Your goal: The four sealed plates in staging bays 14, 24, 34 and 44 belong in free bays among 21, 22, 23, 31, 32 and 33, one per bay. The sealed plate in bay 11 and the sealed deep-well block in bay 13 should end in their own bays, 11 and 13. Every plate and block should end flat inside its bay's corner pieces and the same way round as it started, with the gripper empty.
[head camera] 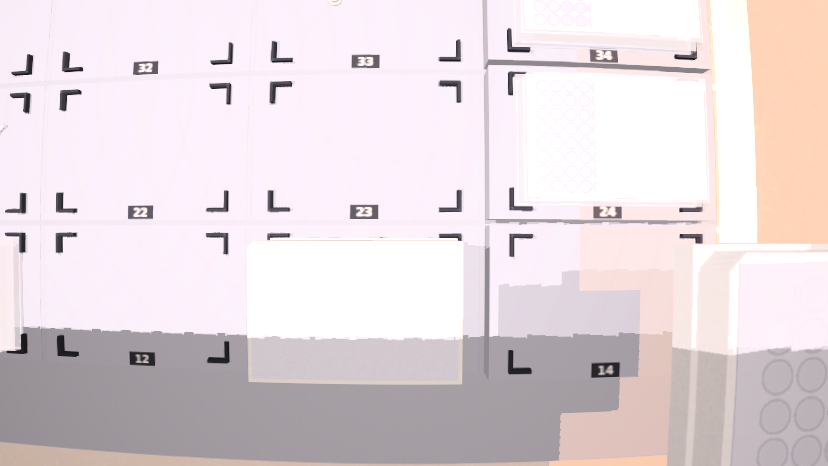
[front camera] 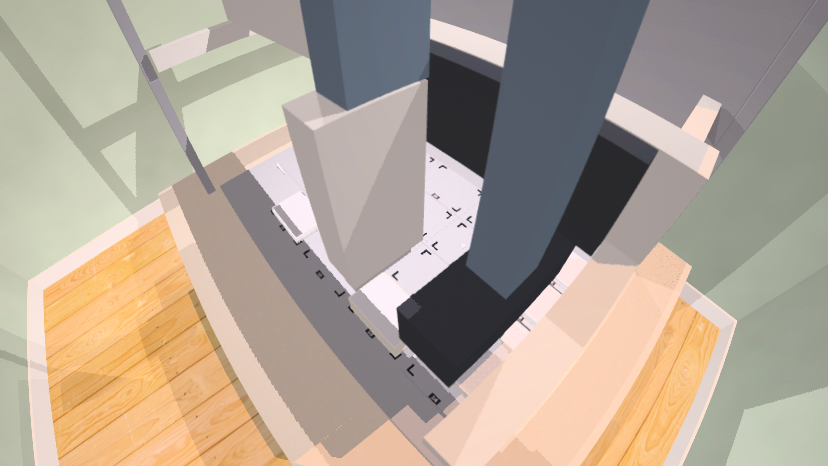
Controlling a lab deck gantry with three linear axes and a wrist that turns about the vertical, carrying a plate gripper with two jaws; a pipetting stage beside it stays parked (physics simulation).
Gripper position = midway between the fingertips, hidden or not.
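Note:
I can see a sealed plate point(front camera: 295, 213). There is a deep-well block point(head camera: 319, 310) as well, and the front camera view also shows me the deep-well block point(front camera: 375, 304). Then there is my gripper point(front camera: 467, 352).

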